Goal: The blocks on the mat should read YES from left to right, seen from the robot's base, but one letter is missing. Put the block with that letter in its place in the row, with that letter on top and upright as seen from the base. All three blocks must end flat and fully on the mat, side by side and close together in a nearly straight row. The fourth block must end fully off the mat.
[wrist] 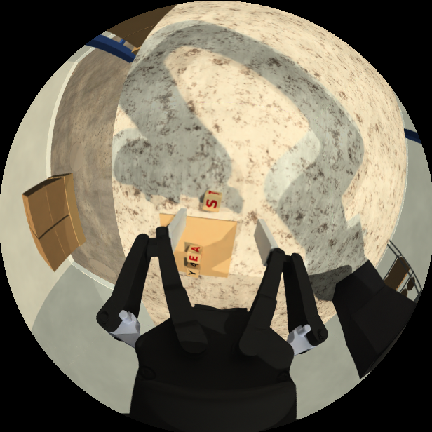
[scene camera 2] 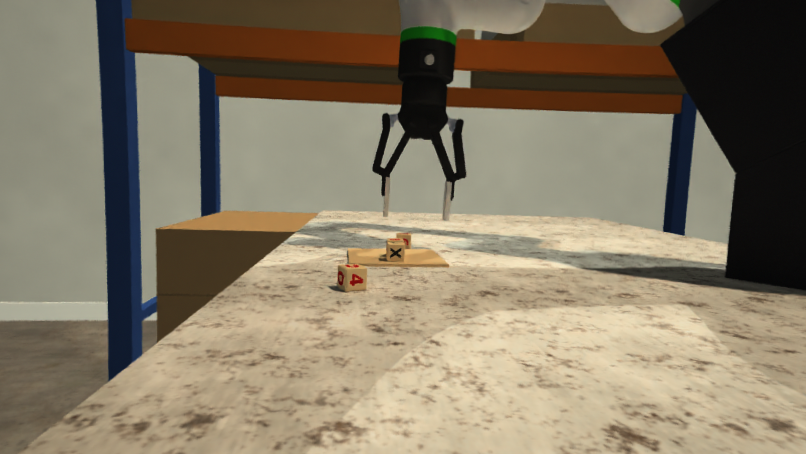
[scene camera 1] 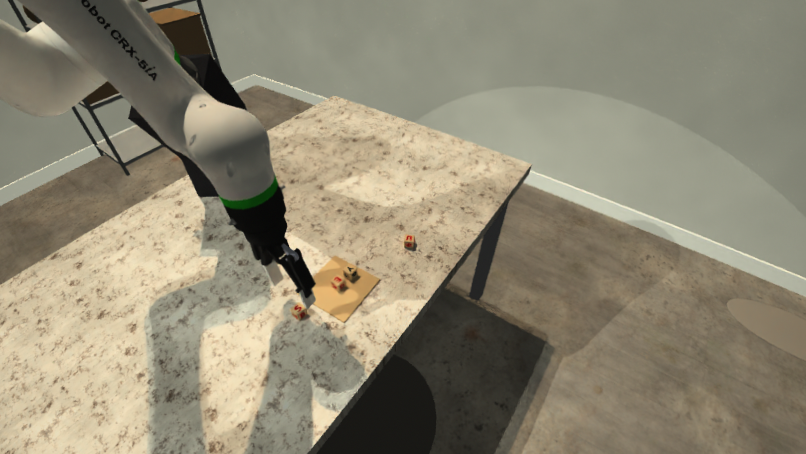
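Observation:
The Y block (scene camera 1: 350, 272) (scene camera 2: 395, 250) (wrist: 192, 271) and the E block (scene camera 1: 337, 283) (wrist: 194, 256) sit side by side on the tan mat (scene camera 1: 345, 310) (scene camera 2: 429, 260) (wrist: 215, 240). The S block (scene camera 1: 298, 311) (scene camera 2: 403, 239) (wrist: 212, 201) lies on the table, off the mat near its edge on the E side, with a red S on top. A block with a red U-like letter on top (scene camera 1: 409, 241) (scene camera 2: 351, 278) lies off the mat on the Y side; it does not show in the wrist view. My gripper (scene camera 1: 291, 289) (scene camera 2: 416, 216) (wrist: 221, 222) is open and empty, pointing down above the table near the S block and mat.
The speckled table (scene camera 1: 394, 169) (scene camera 2: 507, 366) (wrist: 240, 90) carries the blocks and mat. Its long edge runs beyond the mat, away from the robot's base. Cardboard boxes (scene camera 2: 225, 253) (wrist: 55, 220) stand past that edge. A blue and orange rack (scene camera 2: 118, 169) stands behind the table.

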